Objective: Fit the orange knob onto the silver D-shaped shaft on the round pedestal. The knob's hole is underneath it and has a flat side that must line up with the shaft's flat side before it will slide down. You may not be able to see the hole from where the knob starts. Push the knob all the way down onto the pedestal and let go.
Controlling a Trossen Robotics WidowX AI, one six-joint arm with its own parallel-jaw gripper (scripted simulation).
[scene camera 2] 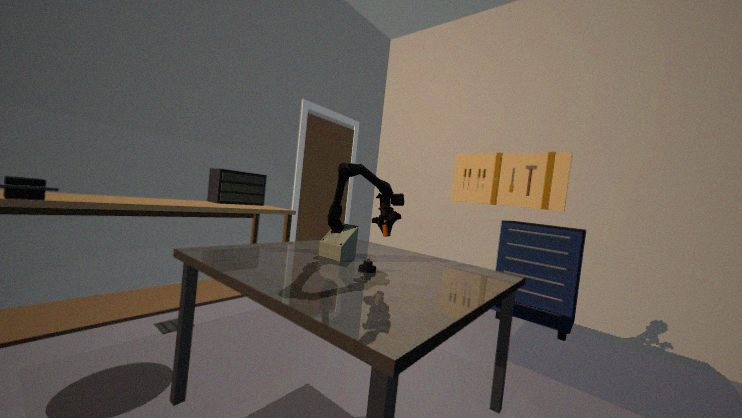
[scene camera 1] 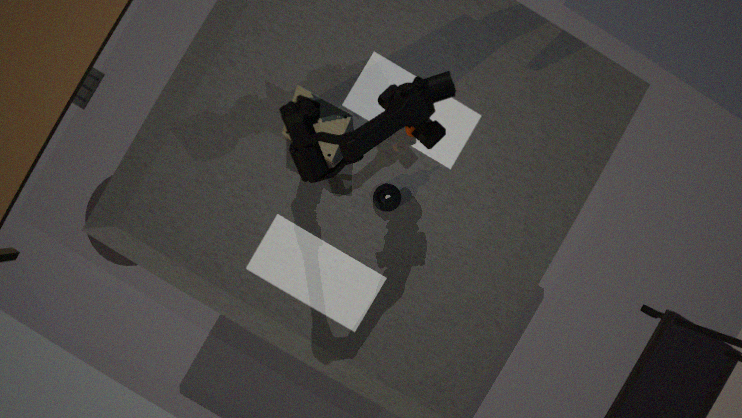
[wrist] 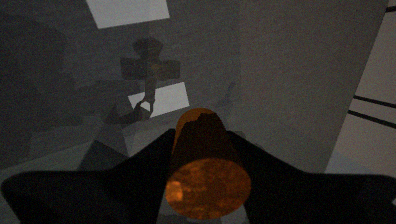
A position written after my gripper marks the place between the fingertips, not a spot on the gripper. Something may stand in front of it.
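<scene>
My gripper (scene camera 1: 413, 128), also in the wrist view (wrist: 200, 134). Orange knob carried by my gripper.
</scene>
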